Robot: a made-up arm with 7 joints.
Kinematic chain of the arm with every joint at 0, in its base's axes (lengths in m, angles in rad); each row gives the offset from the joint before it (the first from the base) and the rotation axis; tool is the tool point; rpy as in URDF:
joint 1: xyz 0 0 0.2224 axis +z
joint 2: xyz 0 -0.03 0.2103 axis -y
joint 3: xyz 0 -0.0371 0.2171 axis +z
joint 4: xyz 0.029 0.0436 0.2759 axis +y
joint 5: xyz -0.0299 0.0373 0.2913 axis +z
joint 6: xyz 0 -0.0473 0.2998 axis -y
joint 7: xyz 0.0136 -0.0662 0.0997 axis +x
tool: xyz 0 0 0 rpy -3.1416 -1.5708 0
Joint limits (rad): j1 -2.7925..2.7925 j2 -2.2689..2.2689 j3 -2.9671..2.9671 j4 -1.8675..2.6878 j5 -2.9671..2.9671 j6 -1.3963..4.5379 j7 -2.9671..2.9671
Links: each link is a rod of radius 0.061 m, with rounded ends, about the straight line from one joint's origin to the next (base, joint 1, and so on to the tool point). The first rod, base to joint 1, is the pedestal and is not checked.
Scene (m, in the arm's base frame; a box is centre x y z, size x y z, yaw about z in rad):
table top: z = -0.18
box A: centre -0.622 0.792 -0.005 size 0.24 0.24 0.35 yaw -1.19
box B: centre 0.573 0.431 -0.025 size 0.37 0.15 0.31 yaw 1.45
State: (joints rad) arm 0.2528 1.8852 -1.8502 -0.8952 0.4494 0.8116 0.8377
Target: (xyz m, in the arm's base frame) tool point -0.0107 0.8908 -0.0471
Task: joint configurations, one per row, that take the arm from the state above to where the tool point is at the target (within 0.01 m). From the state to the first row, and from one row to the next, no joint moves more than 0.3 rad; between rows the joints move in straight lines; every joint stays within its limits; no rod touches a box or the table.
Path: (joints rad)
1: 0.0106 1.8484 -1.8906 -0.8899 0.4460 0.7716 0.8377
2: -0.2316 1.8116 -1.9311 -0.8847 0.4425 0.7317 0.8377
3: -0.4739 1.7748 -1.9715 -0.8794 0.4391 0.6917 0.8377
4: -0.7585 1.9581 -1.8290 -0.8718 0.4383 0.6819 0.8377
5: -1.0431 2.1414 -1.6865 -0.8641 0.4374 0.6720 0.8377

